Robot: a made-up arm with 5 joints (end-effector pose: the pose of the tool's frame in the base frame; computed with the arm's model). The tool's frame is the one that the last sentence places. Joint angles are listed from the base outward.
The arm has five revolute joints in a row. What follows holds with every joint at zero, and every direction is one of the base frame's. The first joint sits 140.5 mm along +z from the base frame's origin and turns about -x. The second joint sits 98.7 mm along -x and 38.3 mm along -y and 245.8 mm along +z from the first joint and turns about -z. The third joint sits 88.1 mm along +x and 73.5 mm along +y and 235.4 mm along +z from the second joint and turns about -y. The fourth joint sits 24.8 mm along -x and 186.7 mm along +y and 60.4 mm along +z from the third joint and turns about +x. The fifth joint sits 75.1 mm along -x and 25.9 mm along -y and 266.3 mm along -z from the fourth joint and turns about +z. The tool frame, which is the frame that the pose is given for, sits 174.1 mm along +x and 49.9 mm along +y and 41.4 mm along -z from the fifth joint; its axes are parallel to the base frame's.
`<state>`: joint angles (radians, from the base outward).
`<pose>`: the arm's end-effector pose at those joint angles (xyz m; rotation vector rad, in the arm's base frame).
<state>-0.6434 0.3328 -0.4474 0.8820 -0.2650</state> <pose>0.1489 0.1249 0.6191 1.5029 0.6560 -0.6234</pose>
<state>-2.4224 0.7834 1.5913 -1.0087 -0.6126</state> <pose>-0.0471 -0.2485 -0.3770 0.2331 1.0052 -1.9459</pose>
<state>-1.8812 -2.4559 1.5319 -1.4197 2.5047</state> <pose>-0.1523 -0.2177 0.1285 -1.0853 -2.2900 -0.0198</pose>
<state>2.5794 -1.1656 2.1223 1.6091 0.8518</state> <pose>-0.6466 0.0937 -0.2162 1.2066 1.1695 1.8181</pose>
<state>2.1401 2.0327 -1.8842 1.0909 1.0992</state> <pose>0.3706 0.6860 0.2348 0.2297 -1.4783 -0.0524</pose>
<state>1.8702 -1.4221 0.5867 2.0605 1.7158</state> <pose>-0.5952 0.6890 0.1427 1.6230 0.5784 1.2340</pose>
